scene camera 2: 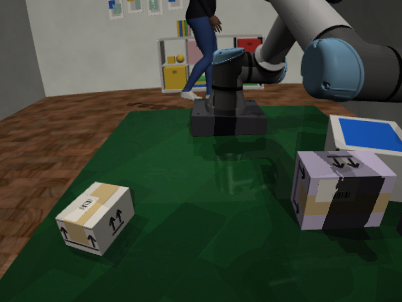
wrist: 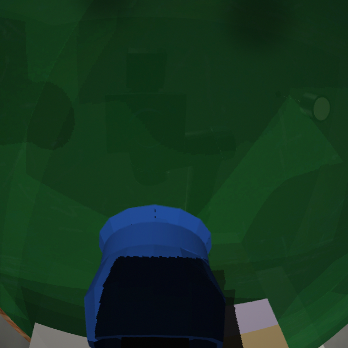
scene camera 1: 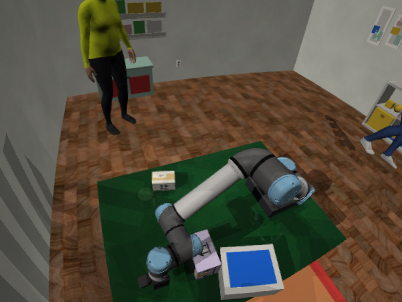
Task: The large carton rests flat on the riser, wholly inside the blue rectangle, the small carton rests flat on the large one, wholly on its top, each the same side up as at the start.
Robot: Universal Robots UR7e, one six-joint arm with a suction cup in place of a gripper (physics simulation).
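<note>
The large lilac carton stands on the green table beside the white riser. Dark shadow falls on its labelled side. The blue rectangle on the riser's top is bare. The small white carton lies flat on the table, well apart from the large one. My blue suction gripper points down over the green table, off to one side of the large carton, and holds no carton. In scene camera 1 its cup is hard to make out.
The arm's base stands on the green table. The arm's forearm spans the table, and its wrist joints hang close over the large carton. An orange surface with a red edge lies beyond the riser's side of the table.
</note>
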